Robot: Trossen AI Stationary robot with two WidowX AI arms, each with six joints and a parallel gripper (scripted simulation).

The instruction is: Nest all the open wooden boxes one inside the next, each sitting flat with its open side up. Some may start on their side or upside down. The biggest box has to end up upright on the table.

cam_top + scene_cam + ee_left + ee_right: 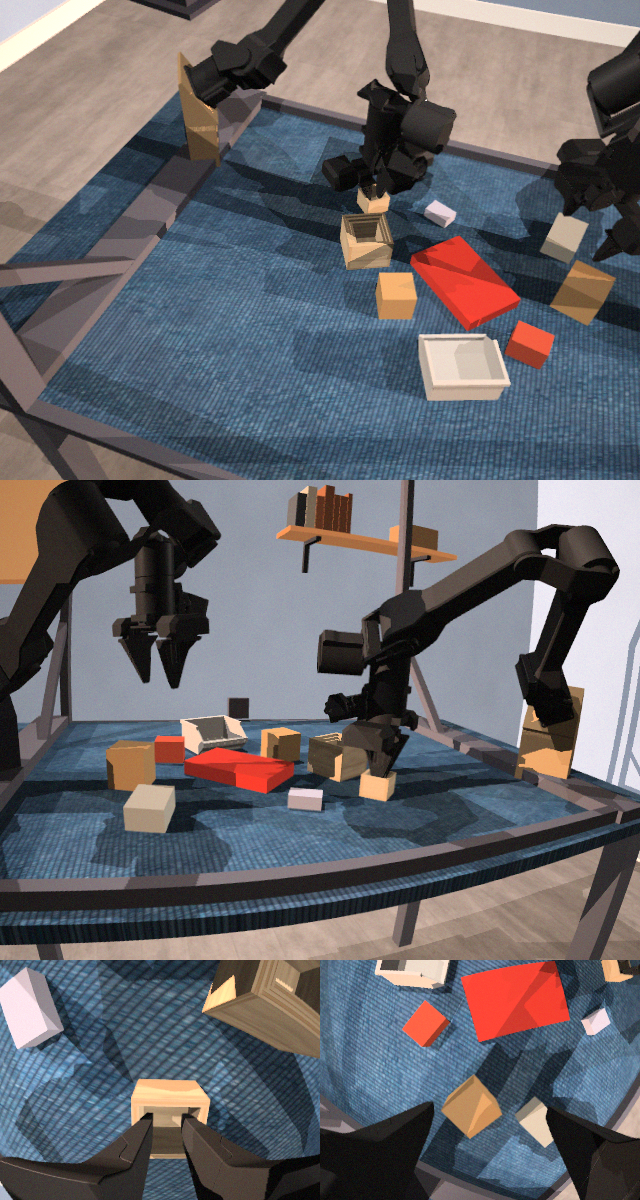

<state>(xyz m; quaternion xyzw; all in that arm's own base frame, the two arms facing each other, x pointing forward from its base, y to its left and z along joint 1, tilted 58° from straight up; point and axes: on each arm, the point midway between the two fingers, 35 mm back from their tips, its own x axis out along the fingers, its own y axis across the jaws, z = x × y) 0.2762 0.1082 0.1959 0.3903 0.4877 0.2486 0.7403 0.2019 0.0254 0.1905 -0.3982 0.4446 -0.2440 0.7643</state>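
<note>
The lavender block is 30 mm ahead of my left hand, 120 mm to the right of it and 40 mm below it. The rest, counted from my left hand: beige block: 80 mm ahead, 320 mm to the right, 40 mm below; then flat red block: 90 mm behind, 200 mm to the right, 40 mm below; then red cube: 170 mm behind, 320 mm to the right, 30 mm below.
The red cube lies 11 cm behind my right hand, 1 cm to the left of it and 16 cm below it. From my right hand the other things lie so: beige block (14 cm ahead, 1 cm to the left, 16 cm below); then flat red block (4 cm behind, 13 cm to the left, 17 cm below); then lavender block (9 cm ahead, 21 cm to the left, 17 cm below).
</note>
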